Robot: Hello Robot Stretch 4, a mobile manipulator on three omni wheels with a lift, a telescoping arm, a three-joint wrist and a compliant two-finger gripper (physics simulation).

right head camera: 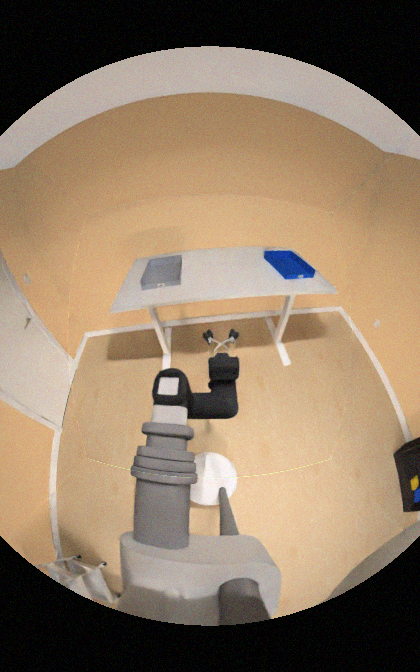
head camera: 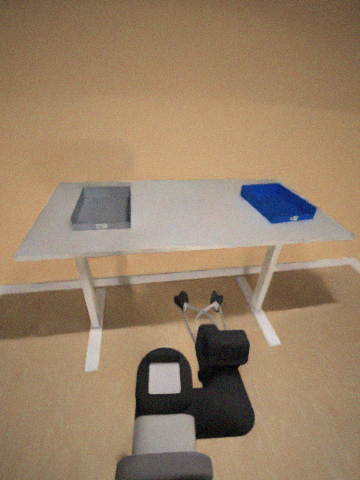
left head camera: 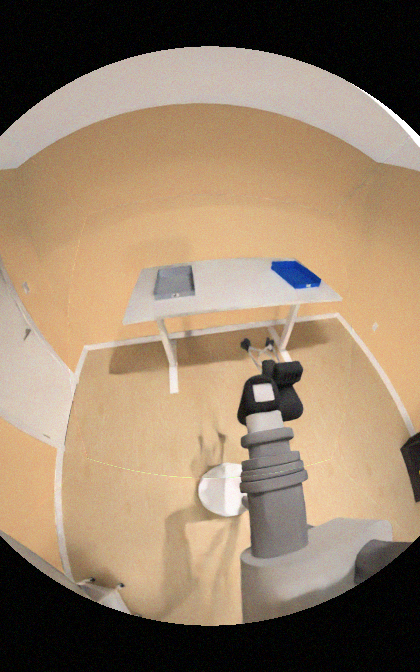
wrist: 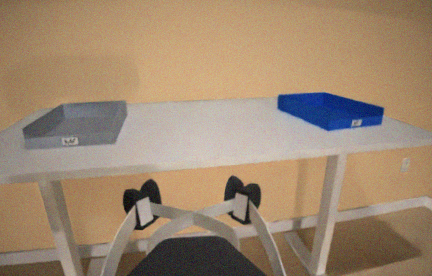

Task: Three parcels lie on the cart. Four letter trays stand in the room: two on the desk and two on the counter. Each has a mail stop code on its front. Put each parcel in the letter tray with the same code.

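Frame: origin at the robot's base, x back, y right, z up, level; millimetres.
Seen in the pictures: gripper, fingertip midpoint: [head camera: 197,294] [wrist: 192,193].
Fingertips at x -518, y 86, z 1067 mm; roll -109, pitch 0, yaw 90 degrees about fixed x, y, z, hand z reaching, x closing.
Observation:
Pixels of each thing's top centre, then the offset from my fingertips to it. Level surfaces: height alone.
- grey letter tray at its top centre: [wrist: 82,111] [head camera: 104,200] dx -702, dy -380, dz -80 mm
- white desk at its surface level: dz -145 mm
- blue letter tray at its top centre: [wrist: 326,100] [head camera: 277,195] dx -801, dy +545, dz -80 mm
A grey letter tray [head camera: 102,207] [left head camera: 175,282] [right head camera: 162,272] [wrist: 80,125] stands on the left part of the white desk [head camera: 185,215] [left head camera: 232,287] [right head camera: 222,275] [wrist: 200,135]. A blue letter tray [head camera: 278,202] [left head camera: 296,275] [right head camera: 290,265] [wrist: 330,111] stands turned at an angle on the right part. Each has a small white label on its front; the codes are too blurred to read. My gripper [head camera: 199,300] [left head camera: 258,344] [right head camera: 221,336] [wrist: 192,193] is open and empty, in front of the desk. The parcels and the counter's trays cannot be made out.
Part of the white cart [left head camera: 107,595] [right head camera: 82,575] shows at the lower left of both side head views. A dark shelf unit [left head camera: 412,467] [right head camera: 402,475] stands at the right edge. A door [left head camera: 30,370] [right head camera: 30,355] is in the left wall.

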